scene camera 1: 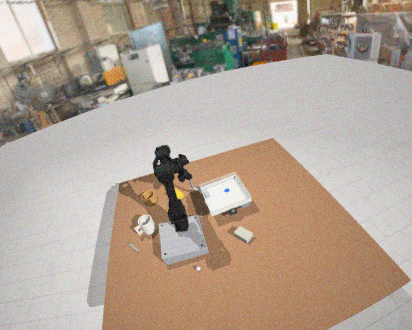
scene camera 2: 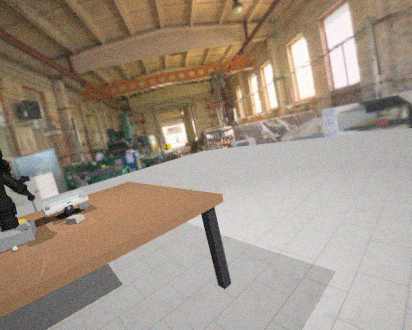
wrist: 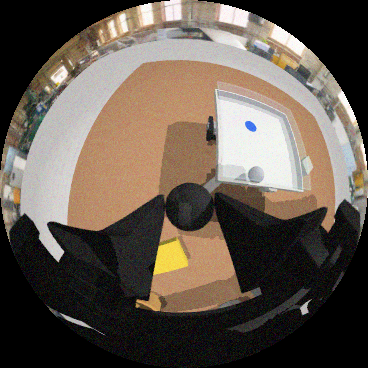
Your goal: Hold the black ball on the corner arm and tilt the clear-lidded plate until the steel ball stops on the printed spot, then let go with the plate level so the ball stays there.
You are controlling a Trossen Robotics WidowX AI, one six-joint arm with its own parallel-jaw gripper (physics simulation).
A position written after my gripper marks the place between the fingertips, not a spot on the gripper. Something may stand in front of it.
Observation:
On the table rests a yellow block (wrist: pixel 170 255). I also see my gripper (wrist: pixel 189 198) and a white clear-lidded plate (wrist: pixel 258 143).

